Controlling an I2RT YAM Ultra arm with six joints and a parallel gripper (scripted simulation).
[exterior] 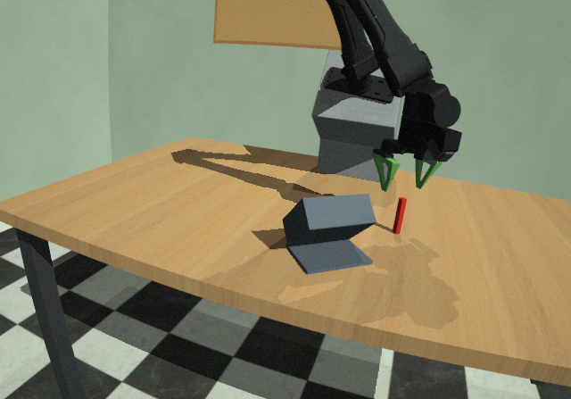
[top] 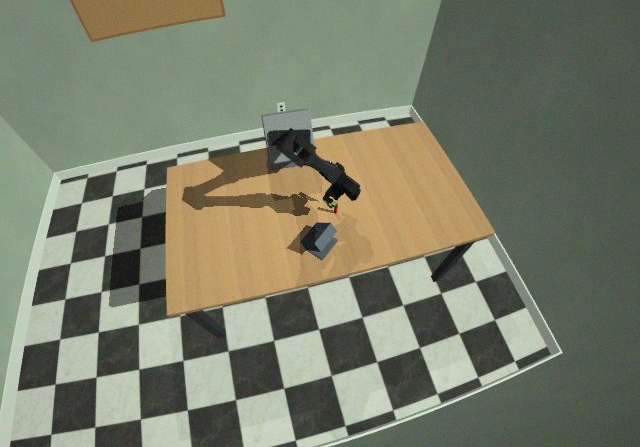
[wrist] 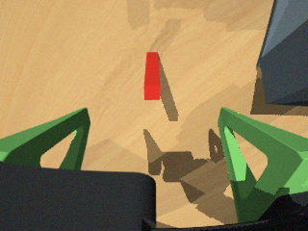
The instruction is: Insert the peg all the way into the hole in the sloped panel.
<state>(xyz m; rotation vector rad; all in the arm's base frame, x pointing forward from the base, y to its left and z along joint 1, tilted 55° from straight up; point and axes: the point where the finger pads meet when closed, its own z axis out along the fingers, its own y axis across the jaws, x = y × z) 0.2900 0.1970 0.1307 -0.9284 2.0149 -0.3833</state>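
Now: the red peg 7 cm below my hand and 1 cm to the left of it. Round my hand: grey base plate: 19 cm ahead, 10 cm below, 7 cm to the right.
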